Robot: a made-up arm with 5 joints.
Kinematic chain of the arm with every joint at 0, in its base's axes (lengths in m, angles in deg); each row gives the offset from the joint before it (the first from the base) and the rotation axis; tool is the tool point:
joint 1: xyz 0 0 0.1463 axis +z
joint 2: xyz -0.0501 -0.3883 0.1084 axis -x
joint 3: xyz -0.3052 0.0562 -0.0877 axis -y
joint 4: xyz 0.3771 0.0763 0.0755 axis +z
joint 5: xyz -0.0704 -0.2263 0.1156 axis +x
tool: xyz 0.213 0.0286 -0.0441
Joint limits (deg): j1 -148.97..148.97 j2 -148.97..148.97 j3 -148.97..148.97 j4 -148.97..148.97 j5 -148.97..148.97
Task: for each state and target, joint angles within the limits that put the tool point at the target. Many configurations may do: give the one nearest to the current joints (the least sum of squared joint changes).
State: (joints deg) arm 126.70 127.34 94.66 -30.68 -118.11
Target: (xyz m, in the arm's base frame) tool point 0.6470 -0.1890 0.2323
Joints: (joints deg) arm 148.97 148.97 111.96 -38.78 -125.34
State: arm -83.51 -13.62 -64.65 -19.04 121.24
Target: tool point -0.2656 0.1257 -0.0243
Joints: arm -114.57 -40.15 -64.62 -48.83 119.21
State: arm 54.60 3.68 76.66 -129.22 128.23
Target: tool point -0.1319 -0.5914 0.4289
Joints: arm 51.76 -23.93 72.59 -136.45 127.70
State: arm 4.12 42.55 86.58 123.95 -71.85
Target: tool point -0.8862 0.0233 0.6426
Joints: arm -13.91 -7.26 125.12 83.82 -86.95
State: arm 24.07 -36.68 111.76 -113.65 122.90
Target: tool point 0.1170 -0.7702 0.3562
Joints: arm 56.77 -29.69 87.08 -72.37 117.47
